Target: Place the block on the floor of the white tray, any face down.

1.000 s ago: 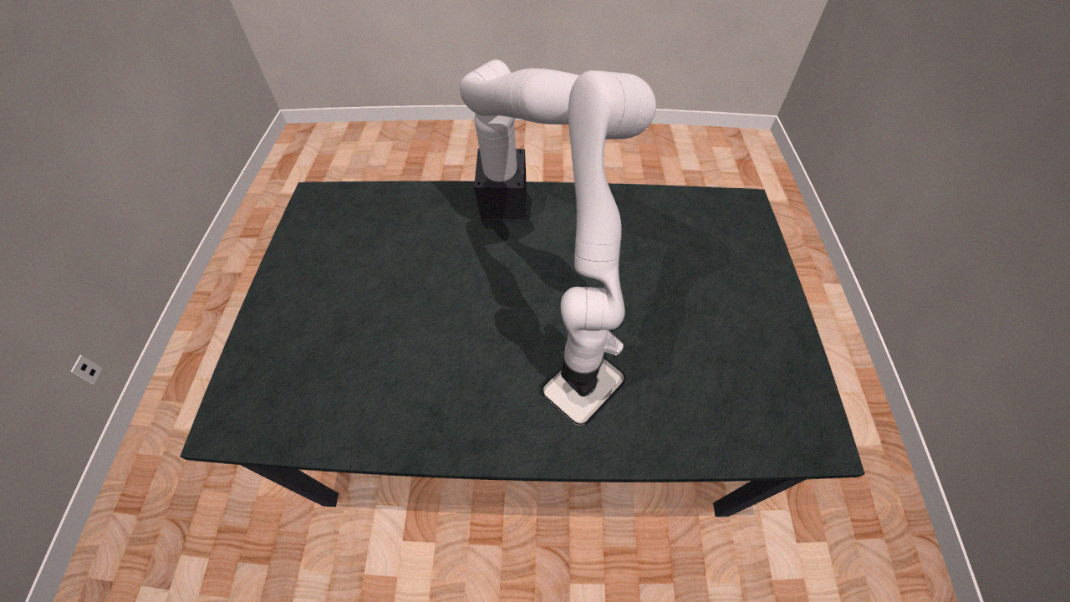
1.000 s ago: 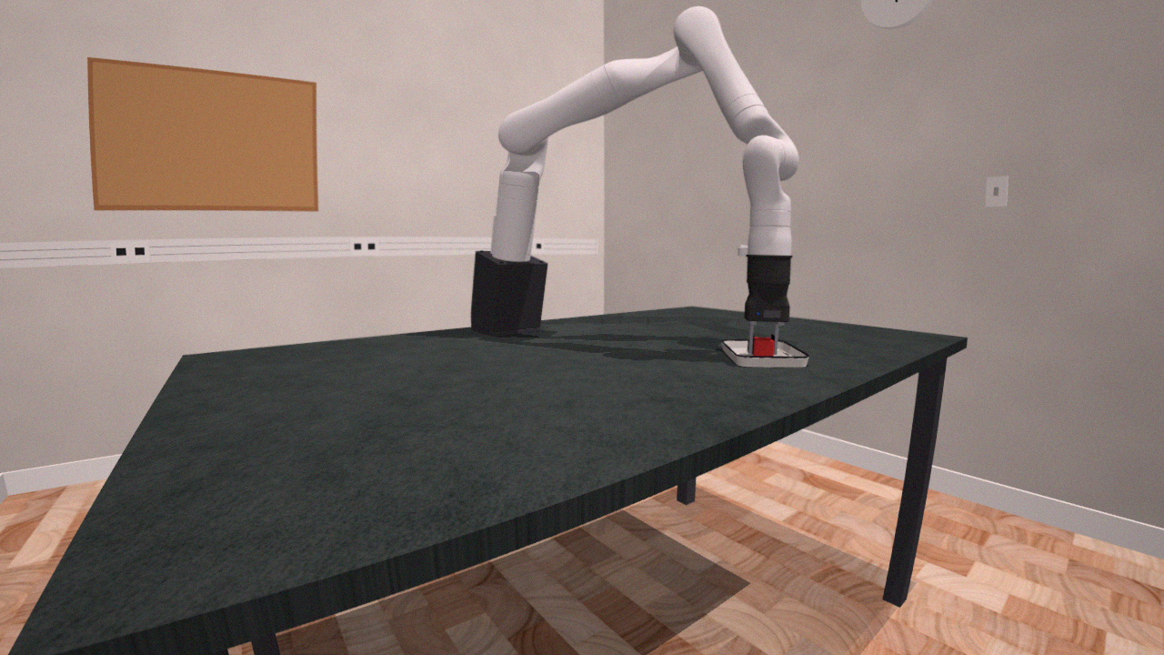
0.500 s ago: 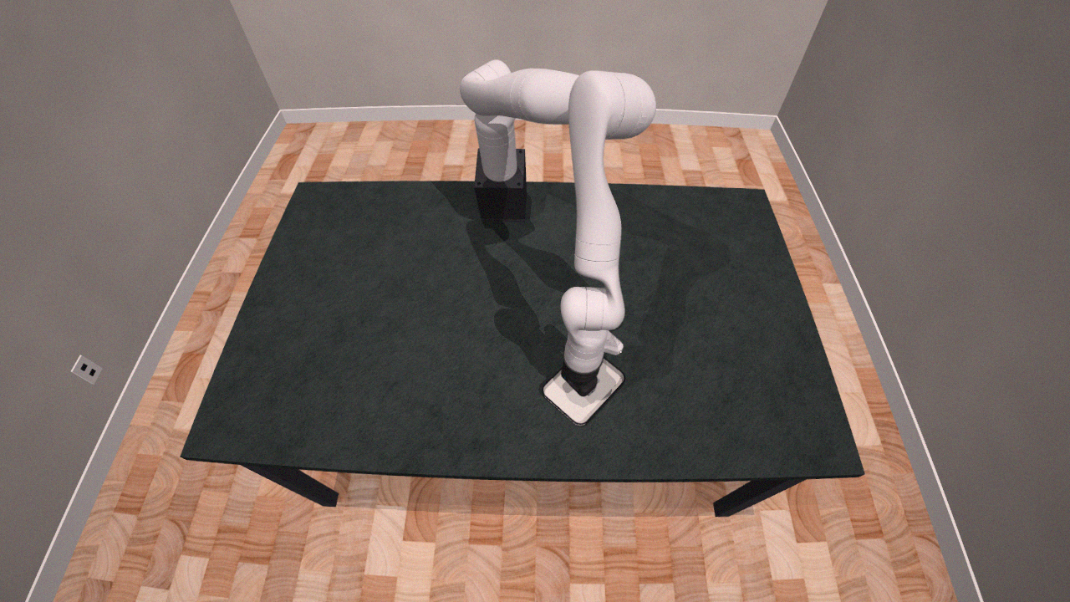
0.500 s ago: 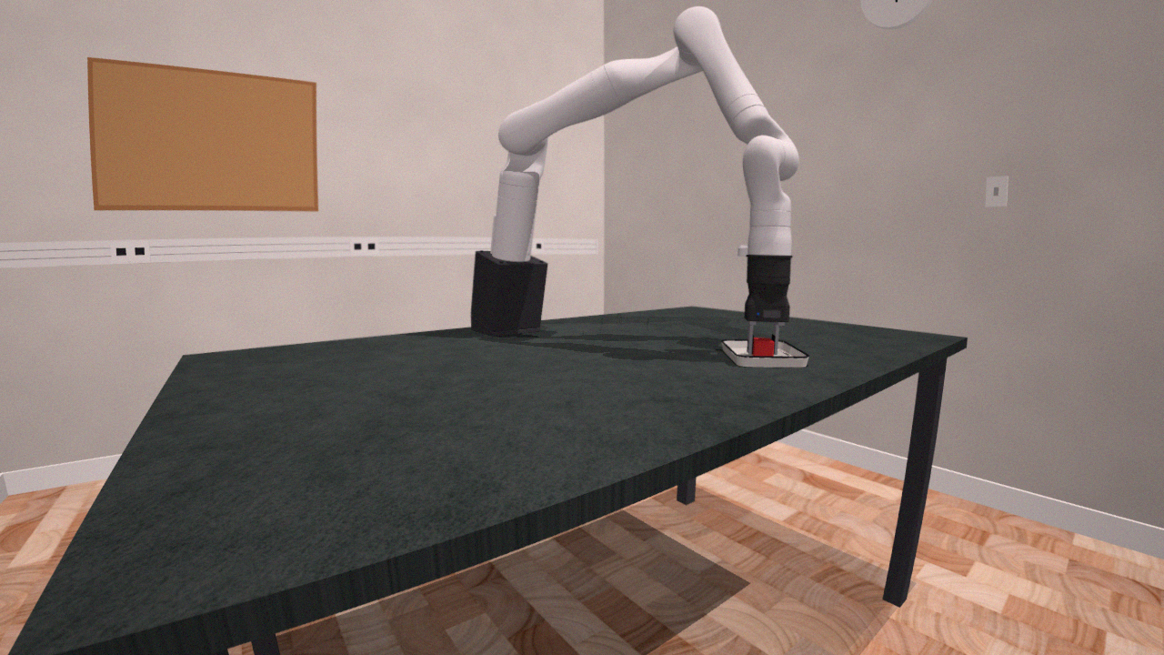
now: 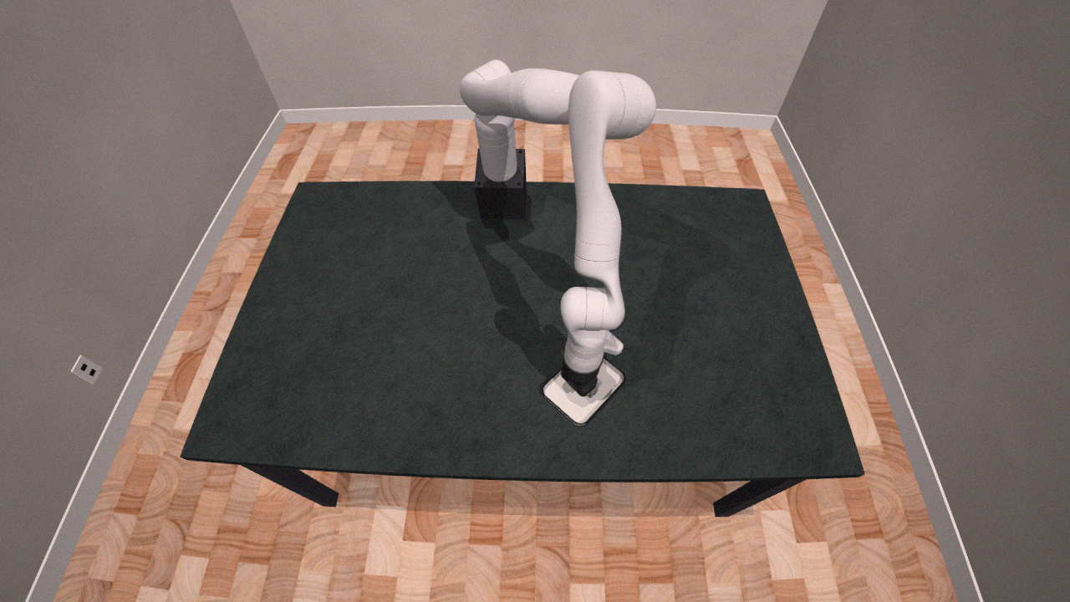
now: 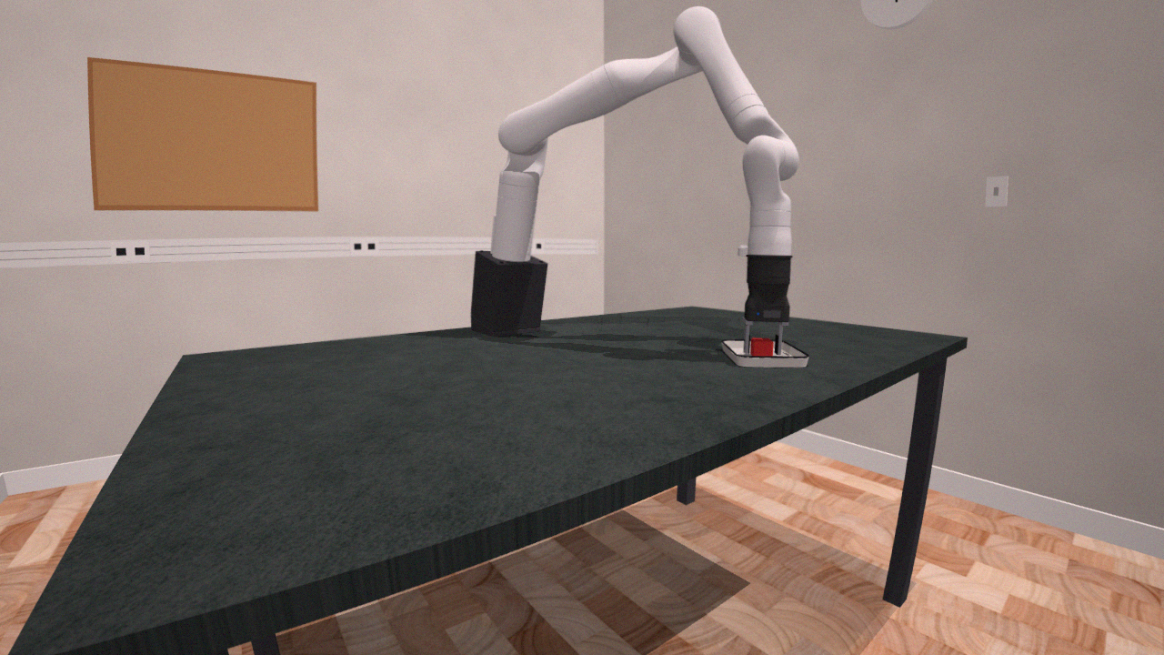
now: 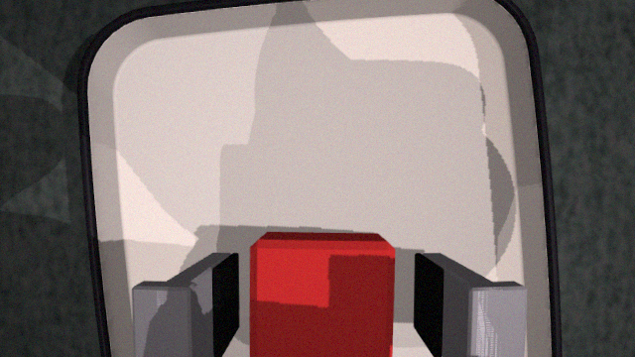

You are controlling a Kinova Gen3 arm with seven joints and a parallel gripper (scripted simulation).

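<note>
The red block is 10 mm below my hand. From my hand the other things lie so: white tray: 10 mm below.
</note>
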